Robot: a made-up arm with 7 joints.
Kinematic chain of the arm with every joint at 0, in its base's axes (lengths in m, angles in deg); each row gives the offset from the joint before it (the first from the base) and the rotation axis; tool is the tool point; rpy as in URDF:
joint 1: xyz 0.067 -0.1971 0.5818 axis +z
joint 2: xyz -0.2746 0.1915 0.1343 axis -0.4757 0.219 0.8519
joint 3: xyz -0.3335 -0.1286 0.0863 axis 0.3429 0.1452 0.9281
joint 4: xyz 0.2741 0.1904 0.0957 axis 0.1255 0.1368 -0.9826
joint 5: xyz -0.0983 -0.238 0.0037 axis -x
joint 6: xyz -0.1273 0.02 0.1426 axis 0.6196 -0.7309 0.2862
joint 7: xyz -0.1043 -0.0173 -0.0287 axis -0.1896 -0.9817 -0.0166
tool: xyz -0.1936 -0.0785 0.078 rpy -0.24 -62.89 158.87
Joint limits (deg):
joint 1: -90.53..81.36
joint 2: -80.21..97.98
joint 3: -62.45..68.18
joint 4: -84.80..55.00
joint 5: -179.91..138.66
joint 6: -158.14..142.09
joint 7: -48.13..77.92
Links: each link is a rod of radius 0.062 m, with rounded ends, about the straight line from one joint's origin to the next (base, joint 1, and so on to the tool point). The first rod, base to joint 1, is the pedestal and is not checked.
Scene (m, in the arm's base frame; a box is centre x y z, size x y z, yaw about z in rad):
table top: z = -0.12
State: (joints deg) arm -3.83 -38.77 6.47 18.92 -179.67 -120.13 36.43
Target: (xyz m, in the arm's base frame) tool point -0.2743 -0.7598 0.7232
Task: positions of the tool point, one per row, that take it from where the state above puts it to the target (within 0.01 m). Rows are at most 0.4 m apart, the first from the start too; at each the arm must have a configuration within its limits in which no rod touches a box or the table.
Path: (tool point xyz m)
1: -0.7170 -0.2790 0.4652
2: -0.5503 -0.5964 0.5744
3: -0.2743 -0.7598 0.7232

